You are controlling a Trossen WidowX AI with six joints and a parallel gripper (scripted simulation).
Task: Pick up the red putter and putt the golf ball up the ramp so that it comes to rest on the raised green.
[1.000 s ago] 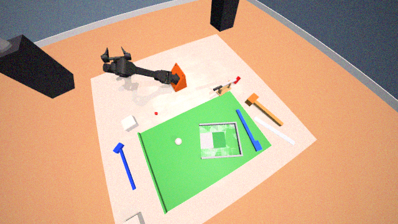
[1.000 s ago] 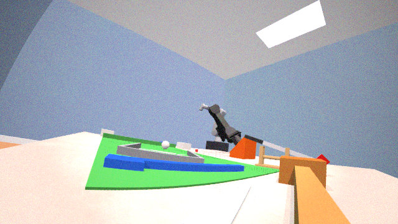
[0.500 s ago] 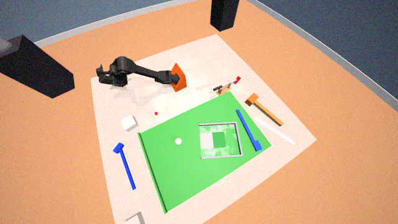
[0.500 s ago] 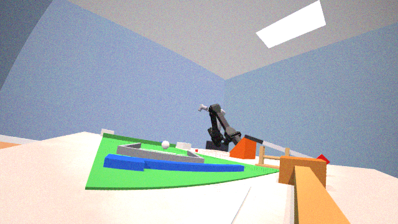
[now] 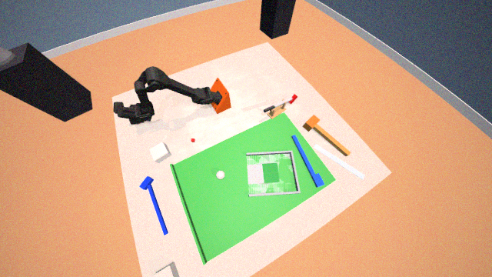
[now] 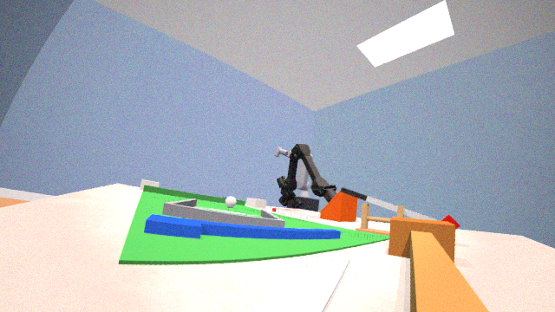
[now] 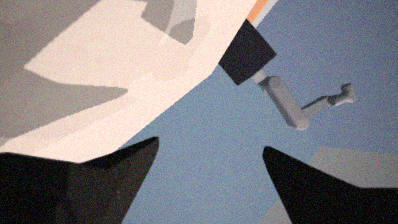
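Now: the blue putter 610 mm ahead of my gripper tip, 70 mm below it and 60 mm to the right of it. The rest, counted from my gripper tip: green mat 740 mm ahead, 430 mm to the left, 80 mm below; small red cube 400 mm ahead, 240 mm to the left, 80 mm below; white golf ball 660 mm ahead, 290 mm to the left, 60 mm below.
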